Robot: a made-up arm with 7 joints. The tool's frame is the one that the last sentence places.
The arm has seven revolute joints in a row. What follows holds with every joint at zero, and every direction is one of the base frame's.
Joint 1 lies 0.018 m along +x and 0.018 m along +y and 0.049 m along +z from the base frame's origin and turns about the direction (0, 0.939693, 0.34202), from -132.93 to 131.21 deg.
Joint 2 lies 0.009 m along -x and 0.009 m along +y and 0.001 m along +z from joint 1 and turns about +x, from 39.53 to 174.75 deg.
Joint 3 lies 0.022 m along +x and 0.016 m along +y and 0.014 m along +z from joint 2 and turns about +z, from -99.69 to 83.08 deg.
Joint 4 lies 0.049 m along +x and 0.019 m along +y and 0.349 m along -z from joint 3 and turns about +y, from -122.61 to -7.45 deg.
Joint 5 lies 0.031 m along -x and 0.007 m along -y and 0.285 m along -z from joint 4 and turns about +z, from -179.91 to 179.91 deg.
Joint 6 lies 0.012 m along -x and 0.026 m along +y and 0.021 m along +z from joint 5 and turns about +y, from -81.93 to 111.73 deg.
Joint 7 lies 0.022 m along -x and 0.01 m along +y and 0.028 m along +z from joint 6 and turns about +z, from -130.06 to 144.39 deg.
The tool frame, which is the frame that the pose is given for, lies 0.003 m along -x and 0.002 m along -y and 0.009 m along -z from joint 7; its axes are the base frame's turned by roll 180, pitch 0 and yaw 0 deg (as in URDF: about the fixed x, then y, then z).
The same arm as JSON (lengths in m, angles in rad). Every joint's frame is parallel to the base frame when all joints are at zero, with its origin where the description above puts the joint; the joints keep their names.
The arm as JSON. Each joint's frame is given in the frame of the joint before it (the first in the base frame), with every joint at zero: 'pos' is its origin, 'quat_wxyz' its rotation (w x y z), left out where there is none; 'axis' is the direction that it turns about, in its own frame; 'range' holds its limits. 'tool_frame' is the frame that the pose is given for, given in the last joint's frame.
{"length_unit": "m", "angle_unit": "rad", "joints": [{"joint": "joint 1", "pos": [0.018, 0.018, 0.049], "axis": [0.0, 0.9397, 0.342], "range": [-2.3201, 2.29]}, {"joint": "joint 2", "pos": [-0.009, 0.009, 0.001], "axis": "+x", "range": [0.6899, 3.05]}, {"joint": "joint 3", "pos": [0.022, 0.016, 0.014], "axis": "+z", "range": [-1.7399, 1.45]}, {"joint": "joint 4", "pos": [0.049, 0.019, -0.349], "axis": "+y", "range": [-2.1399, -0.13]}, {"joint": "joint 5", "pos": [-0.031, -0.007, -0.285], "axis": "+z", "range": [-3.14, 3.14]}, {"joint": "joint 6", "pos": [-0.012, 0.026, 0.021], "axis": "+y", "range": [-1.4299, 1.9501]}, {"joint": "joint 7", "pos": [-0.022, 0.01, 0.028], "axis": "+z", "range": [-2.27, 2.5201]}], "tool_frame": {"pos": [-0.003, -0.002, -0.009], "quat_wxyz": [0.0, 1.0, 0.0, 0.0]}}
